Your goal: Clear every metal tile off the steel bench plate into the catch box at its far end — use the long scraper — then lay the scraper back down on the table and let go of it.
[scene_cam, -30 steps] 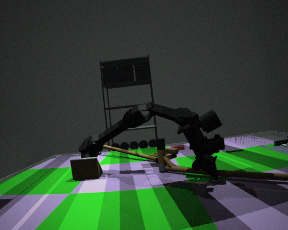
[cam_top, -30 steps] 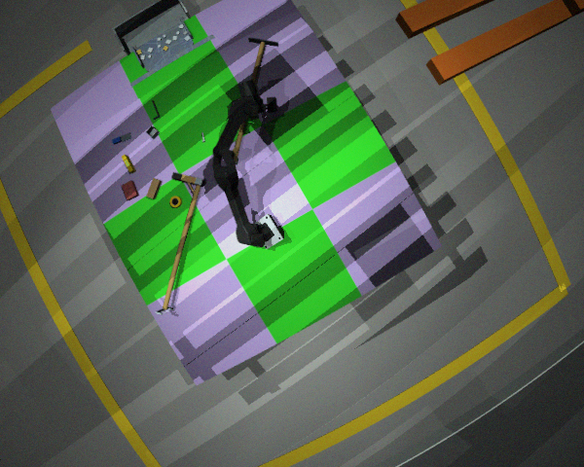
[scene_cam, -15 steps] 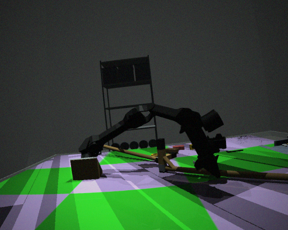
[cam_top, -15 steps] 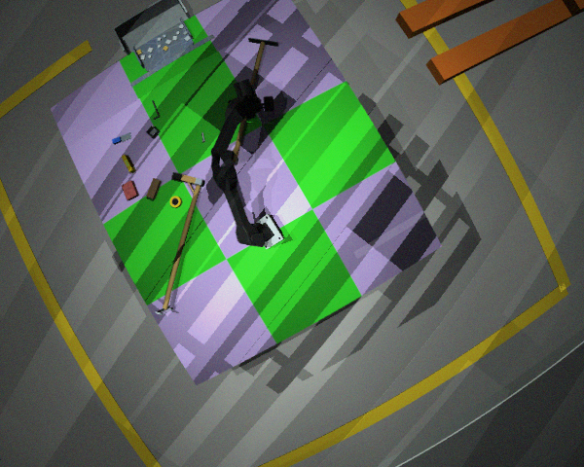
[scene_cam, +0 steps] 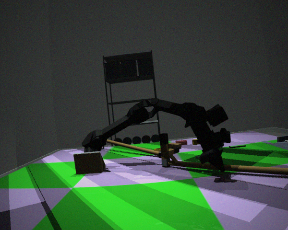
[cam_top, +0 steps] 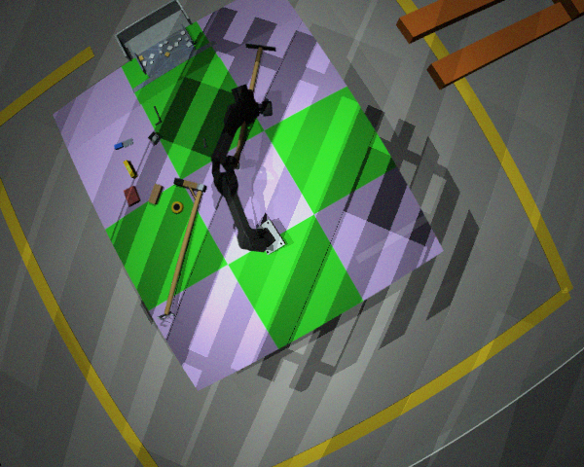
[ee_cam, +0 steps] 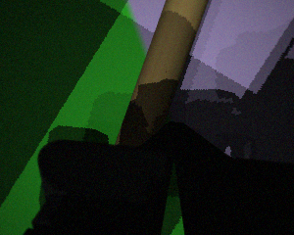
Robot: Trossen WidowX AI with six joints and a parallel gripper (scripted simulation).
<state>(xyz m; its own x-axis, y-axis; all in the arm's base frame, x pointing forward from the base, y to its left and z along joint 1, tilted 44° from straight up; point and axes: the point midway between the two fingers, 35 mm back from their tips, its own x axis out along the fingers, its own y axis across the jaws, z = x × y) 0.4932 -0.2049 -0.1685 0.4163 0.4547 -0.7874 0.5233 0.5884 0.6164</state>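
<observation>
Now: gripper tip 2 cm short of the long scraper and 5 cm below it. From my gripper tip the other things lie so: wooden block: 5 cm behind, 57 cm to the left; yellow ring: 16 cm behind, 52 cm to the left; hex key: 24 cm ahead, 37 cm to the left, 1 cm below.
</observation>
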